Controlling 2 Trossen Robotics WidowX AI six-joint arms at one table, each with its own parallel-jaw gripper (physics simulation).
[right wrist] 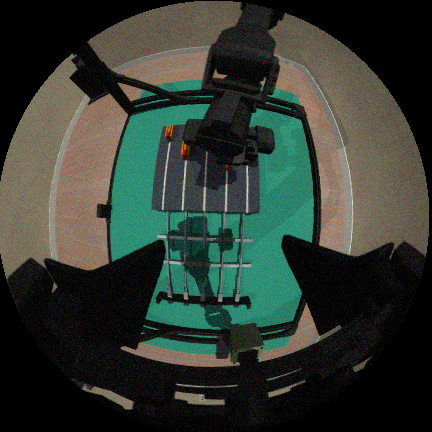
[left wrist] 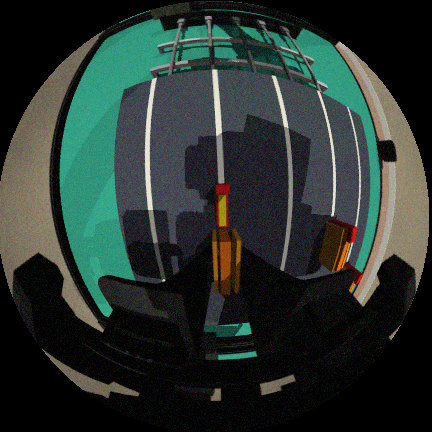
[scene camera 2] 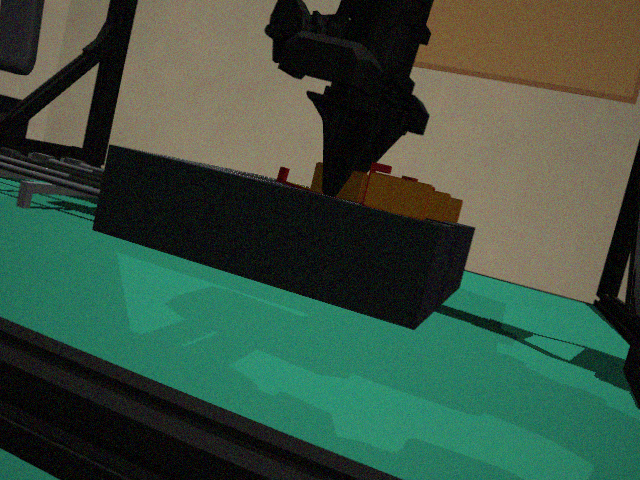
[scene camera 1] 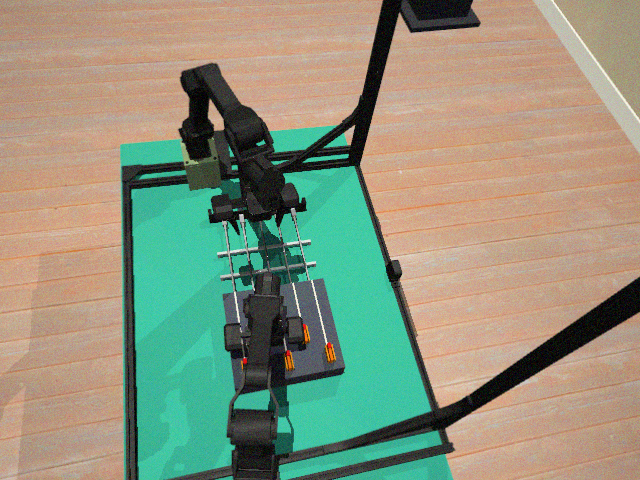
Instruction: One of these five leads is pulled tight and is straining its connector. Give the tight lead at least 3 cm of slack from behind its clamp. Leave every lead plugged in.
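Places are measured from the left arm's base along level axes (x ahead, y left, z up), in centimetres.
Pixels of known places: left gripper, fingertip midpoint: [left wrist: 224, 250] [scene camera 2: 333, 196]; right gripper, fingertip midpoint: [right wrist: 224, 244] [scene camera 1: 258, 230]; left arm's base at its link origin: [scene camera 1: 254, 470]; right arm's base at its link origin: [right wrist: 246, 355] [scene camera 1: 198, 150].
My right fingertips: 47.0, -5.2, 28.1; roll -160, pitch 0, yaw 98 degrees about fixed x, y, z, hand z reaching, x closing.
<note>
For each thing: its top centre in the pictures, then the offset to it from my right fingertips, as dx, dy, dz. "spot": a spot on its surface instead. Level surfaces: height alone.
- black rail at a spot on its surface: [right wrist: 160, 298] spot: +24.9, -14.8, -26.0
- dark grey board at its surface level: dz -23.7
- lead at a spot on its surface: [left wrist: 217, 110] spot: -8.3, +1.3, -23.6
- orange clamp at its top centre: [left wrist: 226, 271] [scene camera 2: 343, 167] -18.9, +0.5, -21.3
- green mat at its surface level: dz -30.2
Five pale leads run from plugs on a black rail [right wrist: 160, 298] over a dark grey board [scene camera 1: 338, 356] [scene camera 2: 258, 242] [left wrist: 250, 100]. Orange clamps with red tips sit on the board. In the left wrist view, one lead [left wrist: 217, 110] ends at an orange clamp [left wrist: 226, 260] with a red and yellow front, set further forward. My left gripper [left wrist: 224, 250] [scene camera 2: 334, 192] is shut on this clamp, one finger on each side. Clamps [left wrist: 334, 245] [scene camera 1: 329, 352] [scene camera 1: 289, 360] stand beside it. My right gripper [right wrist: 224, 244] [scene camera 1: 258, 228] is open, high above the plug end. Which lead is tight, I cannot tell.
Two pale crossbars [right wrist: 247, 240] [right wrist: 245, 265] cross the leads between board and rail. A black frame [scene camera 1: 127, 310] surrounds the green mat [scene camera 1: 175, 248]. An olive box [scene camera 1: 202, 173] [right wrist: 246, 340] is at the far end. The left arm hides part of the board in scene camera 1.
</note>
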